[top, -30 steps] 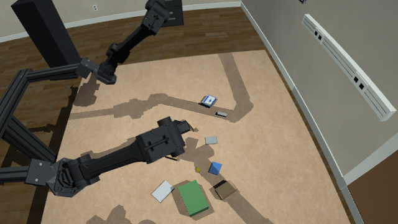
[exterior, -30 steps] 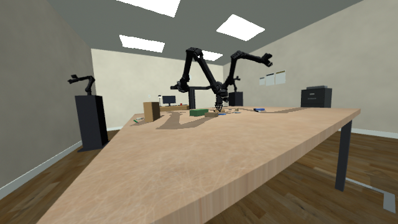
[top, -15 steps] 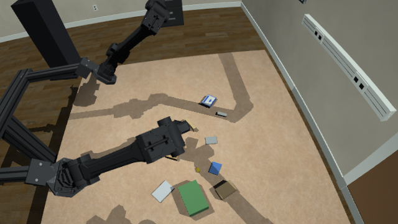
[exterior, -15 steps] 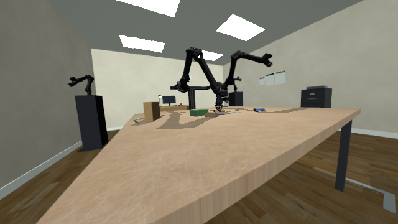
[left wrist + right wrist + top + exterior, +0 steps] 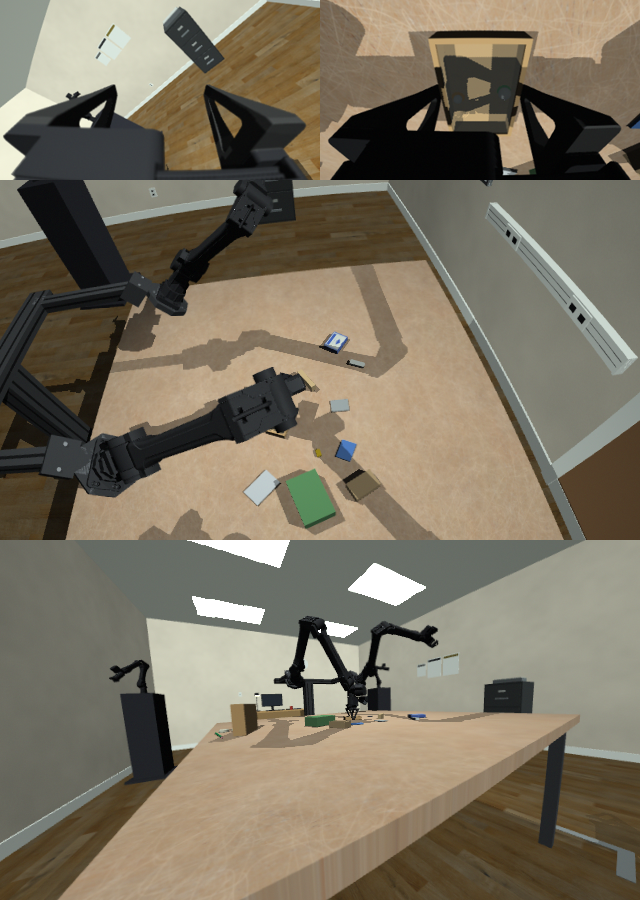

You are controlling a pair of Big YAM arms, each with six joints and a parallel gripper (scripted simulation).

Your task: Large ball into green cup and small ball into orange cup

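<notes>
Right now the covered wooden puzzle is 10 mm below my right hand. From my right hand the other things lie so: small yellow piece 130 mm ahead, 120 mm to the right, 10 mm below; then grey tile 210 mm ahead, 60 mm to the left, 10 mm below; then blue tile 220 mm ahead, 110 mm to the right, 10 mm below.
</notes>
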